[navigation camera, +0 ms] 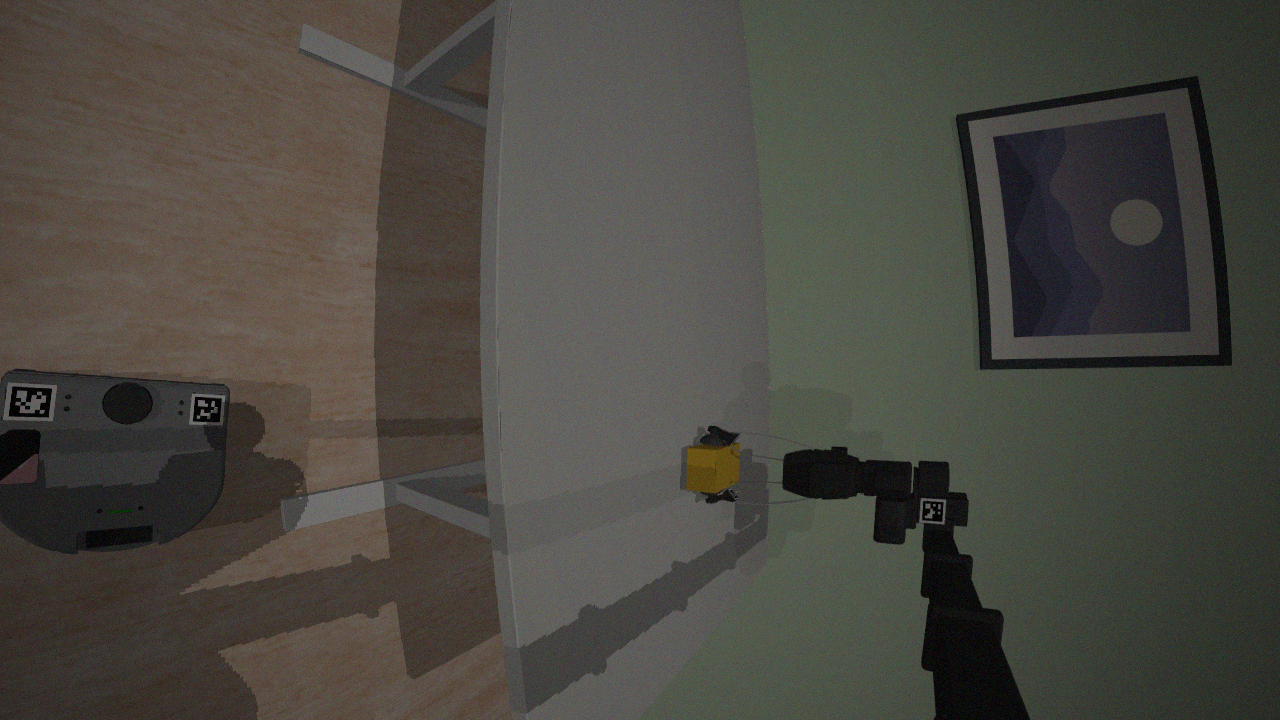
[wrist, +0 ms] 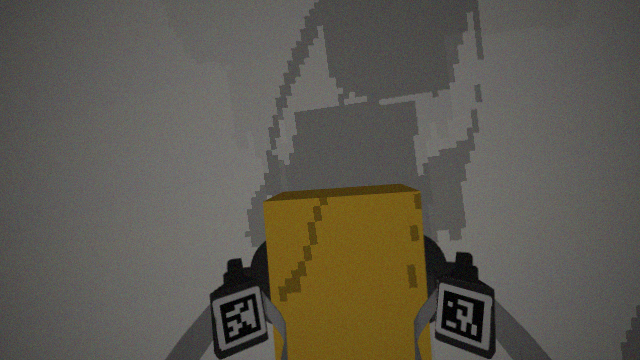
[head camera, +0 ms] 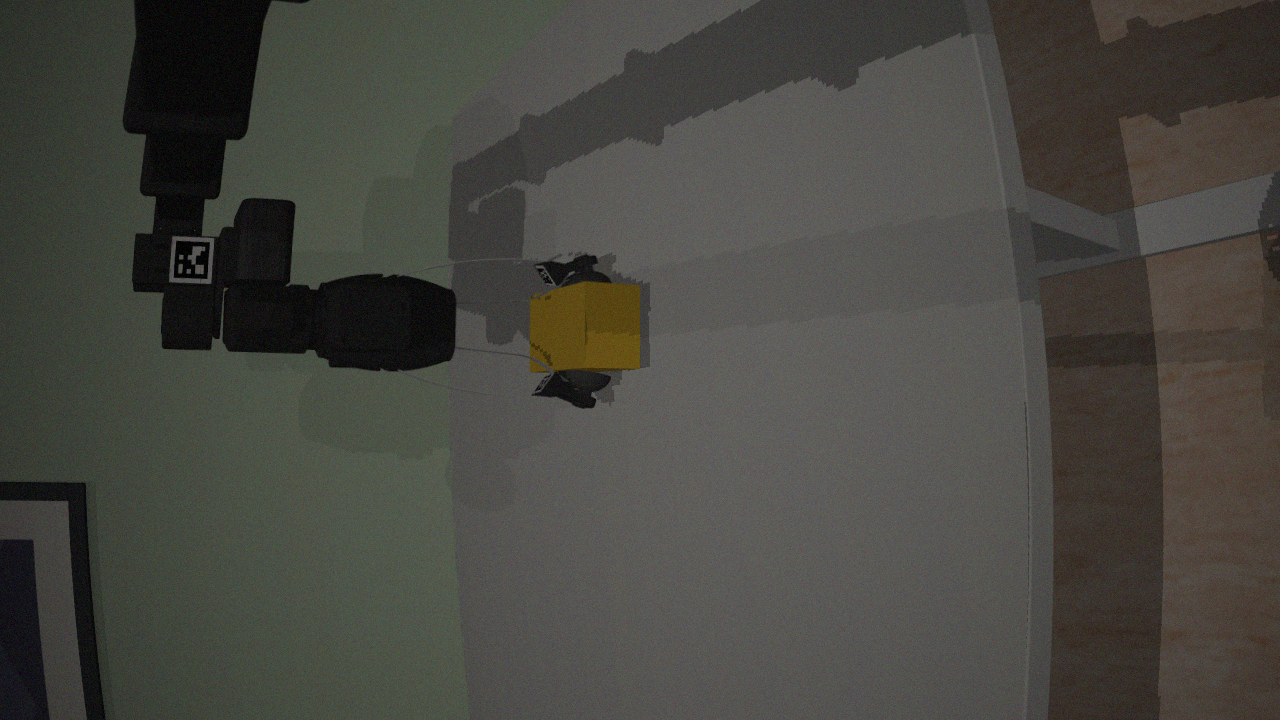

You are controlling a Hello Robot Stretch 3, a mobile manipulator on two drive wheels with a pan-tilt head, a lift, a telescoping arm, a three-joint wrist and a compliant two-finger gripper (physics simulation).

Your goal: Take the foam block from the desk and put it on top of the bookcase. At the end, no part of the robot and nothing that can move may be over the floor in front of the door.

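Seen in the pictures: gripper, fingertip midpoint: (navigation camera: 700, 463) (head camera: 607, 332); robot's base, link origin: (navigation camera: 129, 401).
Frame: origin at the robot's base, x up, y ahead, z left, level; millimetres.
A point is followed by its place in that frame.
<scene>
The yellow foam block (head camera: 614, 326) {x 985, y -24, z -575 mm} (navigation camera: 701, 469) {x 987, y -23, z -575 mm} (wrist: 345, 240) is upright between the two fingertips, at or very slightly above the grey desk top (head camera: 760, 501) {x 950, y 86, z -452 mm} (navigation camera: 617, 223) {x 950, y 272, z -404 mm} (wrist: 100, 150), near its wall side. A thin strip of shadow shows beside the block in the head view; whether its underside touches the desk is hidden. My gripper (head camera: 572, 330) {x 962, y -22, z -625 mm} (navigation camera: 718, 466) {x 962, y -22, z -625 mm} (wrist: 346, 263) {x 962, y -22, z -625 mm} points down and is shut on the block, with a fingertip pressed to each of two opposite sides. The bookcase and the door do not show in these views.
The green wall (head camera: 268, 555) {x 1180, y 239, z -1044 mm} (navigation camera: 850, 223) {x 1148, y 489, z -1015 mm} runs behind the desk, with a framed picture (head camera: 75, 573) {x 1423, y 252, z -1019 mm} (navigation camera: 1105, 223) {x 1657, y 426, z -998 mm} on it. My arm (head camera: 192, 71) {x 1298, y -85, z -312 mm} (navigation camera: 975, 653) {x 1299, y -85, z -314 mm} stretches along the wall side. My base (navigation camera: 116, 465) {x 160, y -107, z 9 mm} stands on the wooden floor before the desk, near a desk leg (navigation camera: 340, 505).
</scene>
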